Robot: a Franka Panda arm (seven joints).
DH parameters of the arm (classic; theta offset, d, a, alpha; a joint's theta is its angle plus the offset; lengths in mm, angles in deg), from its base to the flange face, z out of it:
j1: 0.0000 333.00 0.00 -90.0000
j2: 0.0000 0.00 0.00 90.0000
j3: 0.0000 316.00 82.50 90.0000
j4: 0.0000 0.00 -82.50 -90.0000
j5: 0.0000 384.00 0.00 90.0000
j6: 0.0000 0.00 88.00 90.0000
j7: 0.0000 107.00 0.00 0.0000
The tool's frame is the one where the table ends.
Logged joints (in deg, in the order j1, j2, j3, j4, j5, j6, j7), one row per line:
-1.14 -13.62 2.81 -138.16 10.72 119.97 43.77
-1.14 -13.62 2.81 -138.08 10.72 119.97 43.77
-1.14 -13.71 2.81 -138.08 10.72 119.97 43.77
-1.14 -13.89 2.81 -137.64 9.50 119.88 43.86
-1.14 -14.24 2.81 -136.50 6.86 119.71 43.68
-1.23 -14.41 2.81 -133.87 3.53 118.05 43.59
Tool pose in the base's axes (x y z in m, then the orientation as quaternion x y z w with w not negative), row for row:
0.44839 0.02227 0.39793 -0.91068 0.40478 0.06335 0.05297
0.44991 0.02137 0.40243 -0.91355 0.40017 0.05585 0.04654
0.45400 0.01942 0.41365 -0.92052 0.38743 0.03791 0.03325
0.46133 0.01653 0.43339 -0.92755 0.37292 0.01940 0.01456
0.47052 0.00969 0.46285 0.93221 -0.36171 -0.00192 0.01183
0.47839 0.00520 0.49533 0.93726 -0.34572 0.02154 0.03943
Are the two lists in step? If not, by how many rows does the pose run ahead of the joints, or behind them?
The pose runs 2 rows ahead of the joints: the pose in row i belongs to the joints in row i + 2.
